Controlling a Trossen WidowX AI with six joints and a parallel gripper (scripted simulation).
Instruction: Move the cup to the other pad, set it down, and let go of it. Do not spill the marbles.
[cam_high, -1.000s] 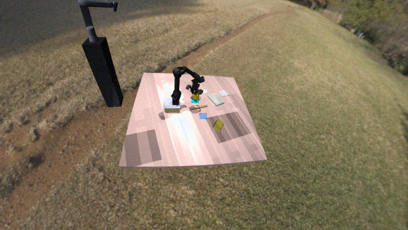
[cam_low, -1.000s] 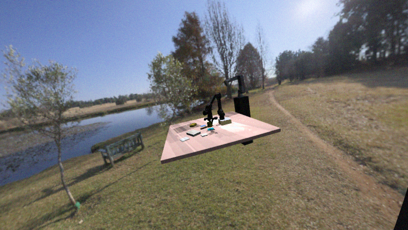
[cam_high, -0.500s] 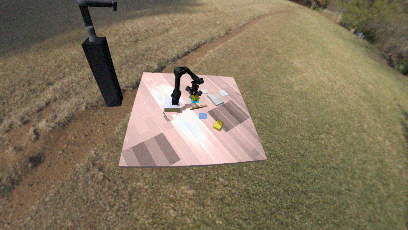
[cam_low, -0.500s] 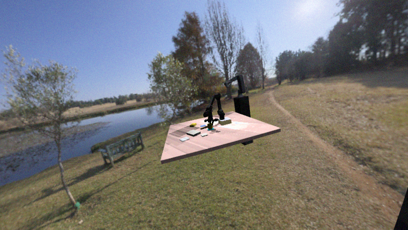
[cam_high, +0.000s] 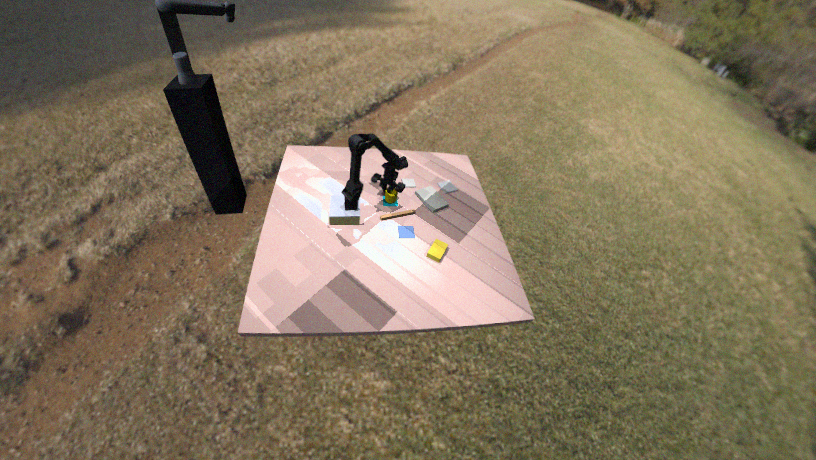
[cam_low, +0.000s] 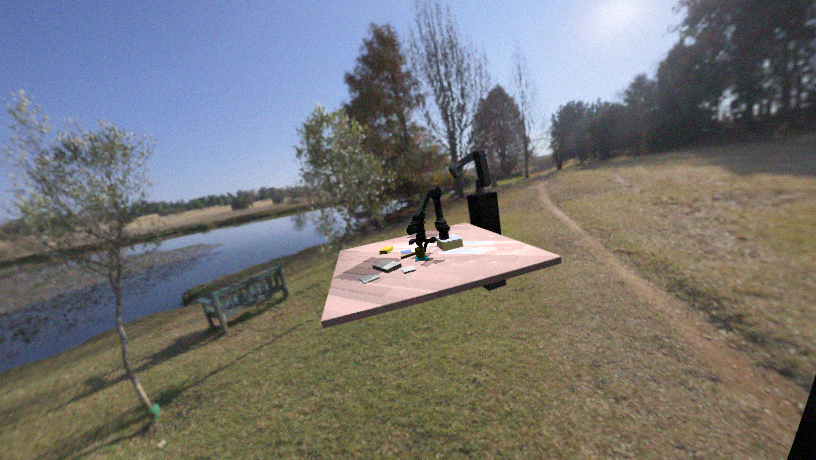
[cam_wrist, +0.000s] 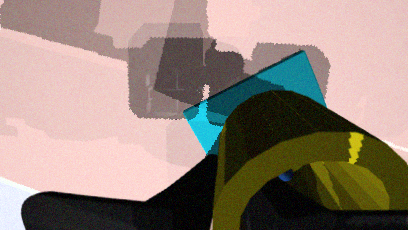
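The wooden stick lies 4 cm ahead of my gripper tip, 14 cm to the right of it and 4 cm below it. From my gripper tip the other things lie so: white block (27 cm ahead, 2 cm to the right, 3 cm below); blue pad (7 cm ahead, 26 cm to the right, 5 cm below); yellow cup (2 cm ahead, 2 cm to the right).
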